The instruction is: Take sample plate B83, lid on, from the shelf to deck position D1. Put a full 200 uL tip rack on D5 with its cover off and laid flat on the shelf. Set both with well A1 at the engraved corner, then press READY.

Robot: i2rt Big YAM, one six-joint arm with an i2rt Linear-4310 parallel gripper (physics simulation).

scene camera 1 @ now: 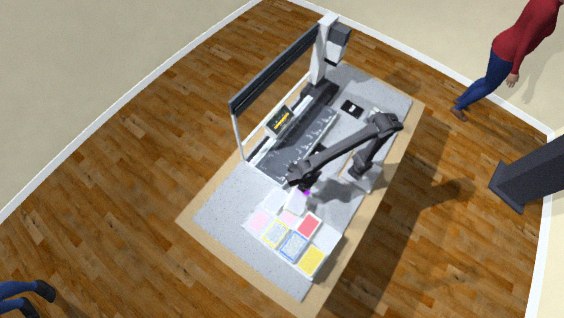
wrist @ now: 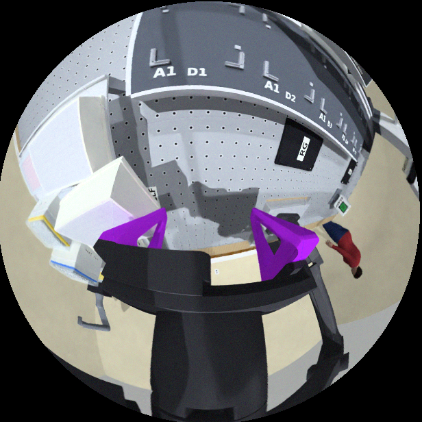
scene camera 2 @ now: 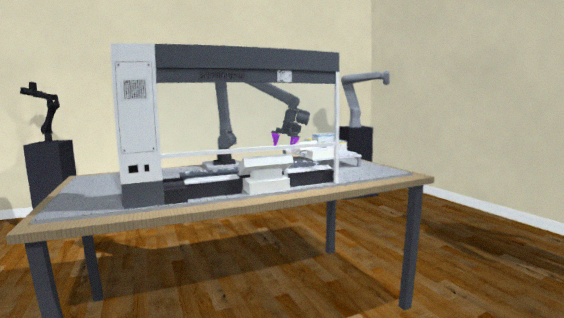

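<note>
My gripper [scene camera 1: 304,191] [scene camera 2: 285,142] [wrist: 208,212] is open and empty, above the table beside the shelf [scene camera 1: 331,237]. A white block [scene camera 1: 296,201] [wrist: 102,200] sits askew just outside the left finger in the wrist view, partly hidden by it. Another white block [scene camera 1: 275,200] [wrist: 62,147] is beside it. Plate labels such as B83 cannot be read. On the shelf are a yellow-rimmed rack [scene camera 1: 275,233] [wrist: 47,225], a blue-rimmed rack [scene camera 1: 293,246] [wrist: 75,262] and a yellow rack [scene camera 1: 311,260]. Deck position D1 [wrist: 195,50] shows no plate. A green button [wrist: 343,206] shows at right.
A pink plate [scene camera 1: 258,222] and a red rack [scene camera 1: 308,225] are also on the shelf. A black pad marked RG [scene camera 1: 352,108] [wrist: 300,145] lies between deck and arm base. The overhead beam [scene camera 1: 275,70] [scene camera 2: 245,62] and its post [scene camera 2: 336,125] border the deck [scene camera 1: 290,155].
</note>
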